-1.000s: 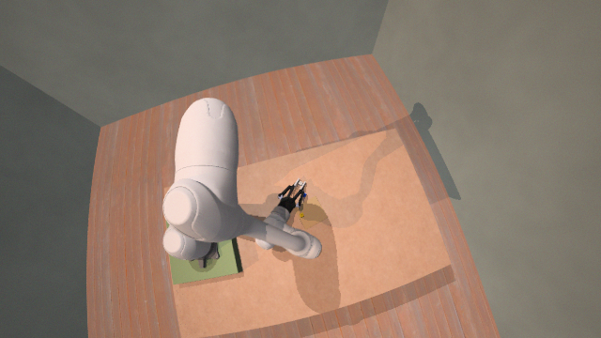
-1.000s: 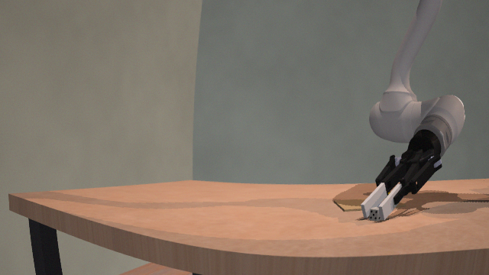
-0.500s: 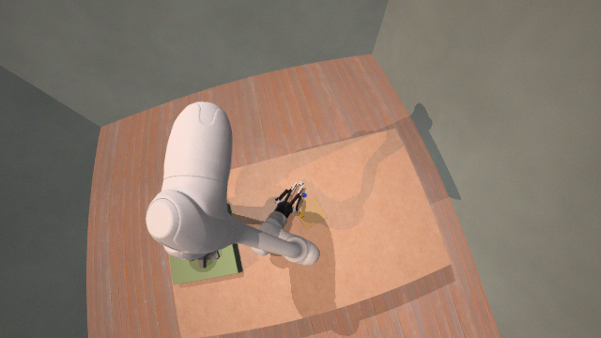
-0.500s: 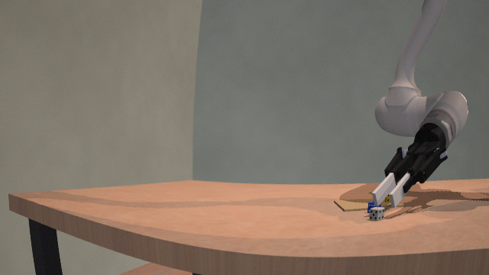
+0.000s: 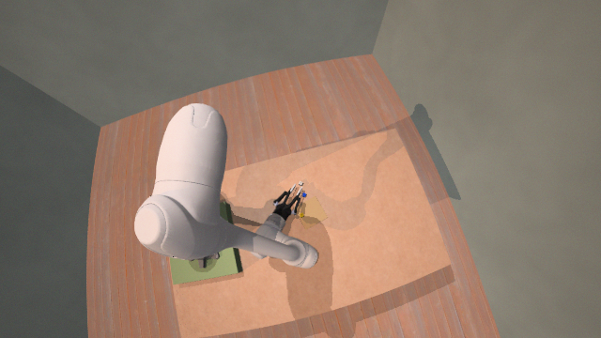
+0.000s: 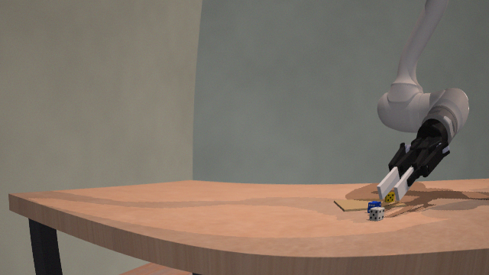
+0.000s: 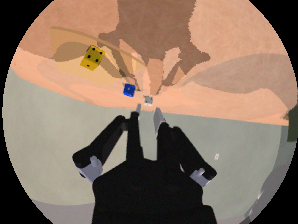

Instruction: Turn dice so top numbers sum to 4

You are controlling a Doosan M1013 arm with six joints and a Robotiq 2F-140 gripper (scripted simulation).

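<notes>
My gripper is now 30 mm short of the white die, 50 mm to the right of it and 50 mm above it. From my hand the other things lie so: yellow die (10 mm ahead, 130 mm to the right, 40 mm below); tan mat (60 mm ahead, 120 mm to the right, 50 mm below); blue die (40 mm ahead, 20 mm to the right, 50 mm below).
</notes>
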